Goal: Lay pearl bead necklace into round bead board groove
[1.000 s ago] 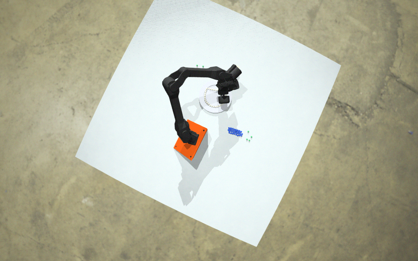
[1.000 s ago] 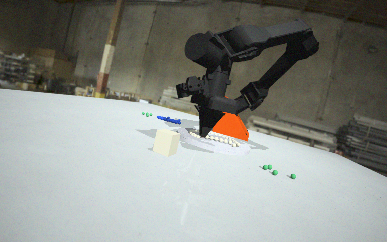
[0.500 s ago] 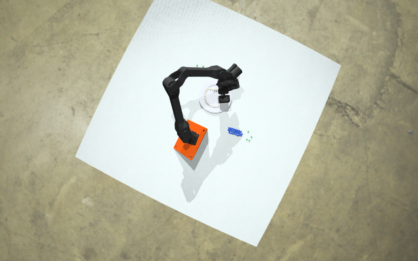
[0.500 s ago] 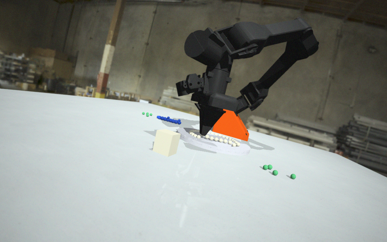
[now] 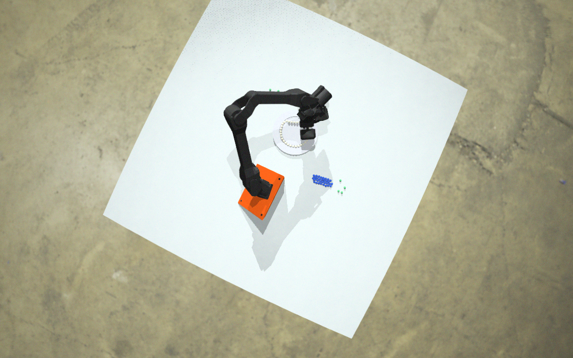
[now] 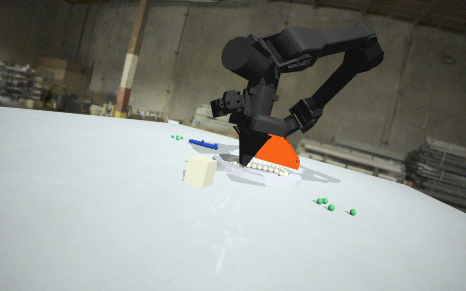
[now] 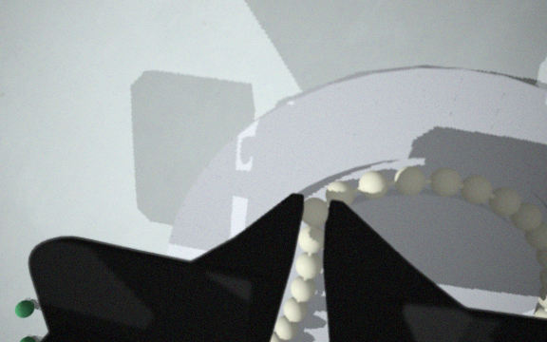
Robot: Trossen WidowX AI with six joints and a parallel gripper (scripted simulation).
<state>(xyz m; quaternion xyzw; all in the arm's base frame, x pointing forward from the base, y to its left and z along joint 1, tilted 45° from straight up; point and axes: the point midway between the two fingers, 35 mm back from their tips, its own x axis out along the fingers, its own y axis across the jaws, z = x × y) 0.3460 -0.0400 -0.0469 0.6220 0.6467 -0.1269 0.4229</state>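
The round bead board is 6 cm behind my gripper tip, 3 cm to the left of it and 1 cm below it. Round my gripper tip: cream cube 14 cm ahead, 4 cm to the right.
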